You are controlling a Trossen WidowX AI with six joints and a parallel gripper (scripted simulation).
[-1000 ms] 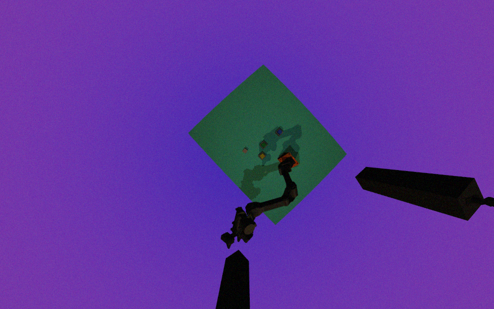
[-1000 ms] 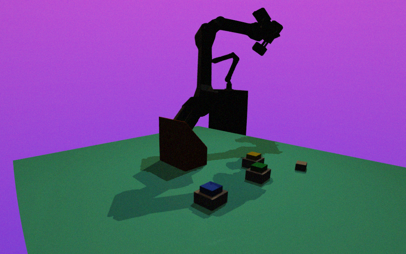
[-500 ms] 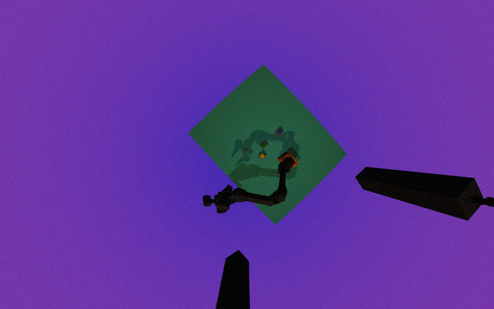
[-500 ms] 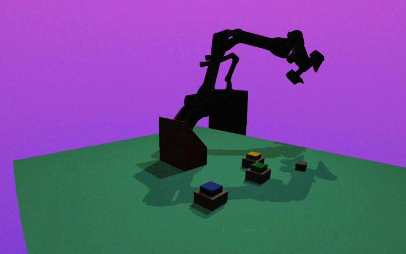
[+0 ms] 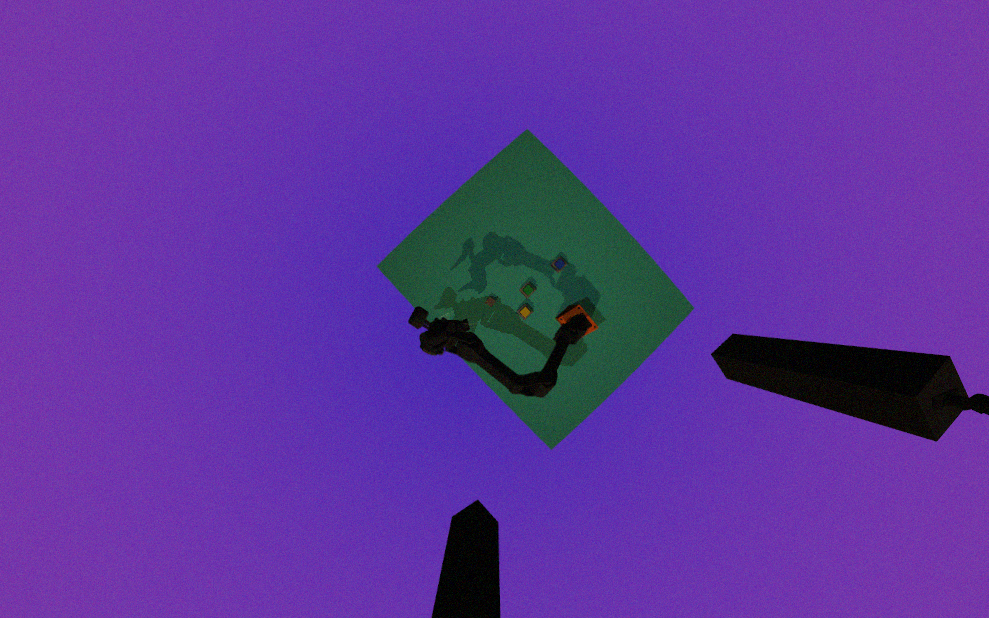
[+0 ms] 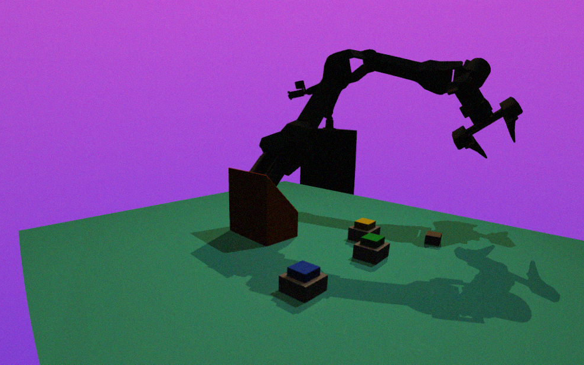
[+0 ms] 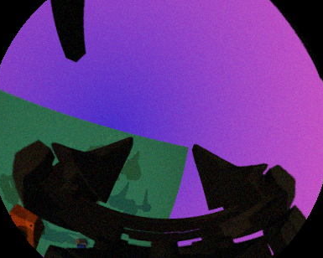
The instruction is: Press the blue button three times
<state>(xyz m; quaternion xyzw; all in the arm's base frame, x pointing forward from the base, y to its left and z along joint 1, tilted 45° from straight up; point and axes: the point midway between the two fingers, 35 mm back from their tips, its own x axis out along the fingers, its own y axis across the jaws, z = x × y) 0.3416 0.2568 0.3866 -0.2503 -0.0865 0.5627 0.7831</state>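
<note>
The blue button lies 57 cm to the right of my gripper tip, 16 cm below it and 12 cm behind it. Round my gripper tip: block (25 cm to the right, 18 cm below, 7 cm behind); then green button (40 cm to the right, 16 cm below, 13 cm behind); then yellow button (33 cm to the right, 19 cm behind, 16 cm below).
</note>
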